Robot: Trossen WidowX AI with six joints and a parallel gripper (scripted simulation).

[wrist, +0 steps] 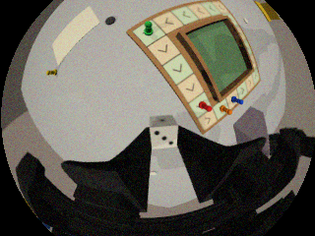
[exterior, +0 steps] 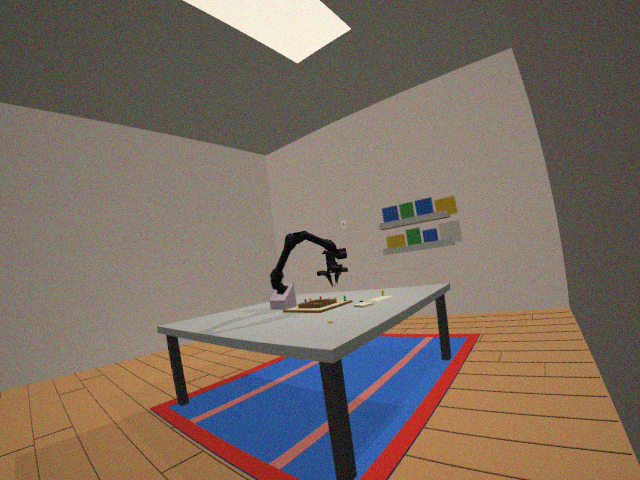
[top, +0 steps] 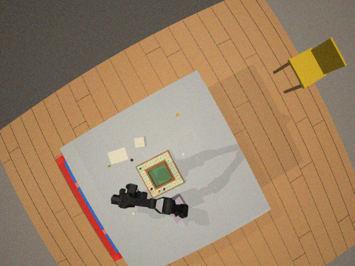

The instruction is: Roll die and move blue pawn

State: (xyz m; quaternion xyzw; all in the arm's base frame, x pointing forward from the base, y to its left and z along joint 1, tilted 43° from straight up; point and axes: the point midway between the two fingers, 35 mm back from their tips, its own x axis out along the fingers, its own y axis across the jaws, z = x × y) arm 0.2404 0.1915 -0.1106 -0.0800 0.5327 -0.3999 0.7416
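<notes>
The blue pawn is 9 cm behind my gripper tip, 17 cm to the right of it and 7 cm below it. From my gripper tip the other things lie so: green pawn: 13 cm ahead, 7 cm to the right, 7 cm below; red pawn: 5 cm behind, 8 cm to the right, 7 cm below; white die: right at my gripper tip.
</notes>
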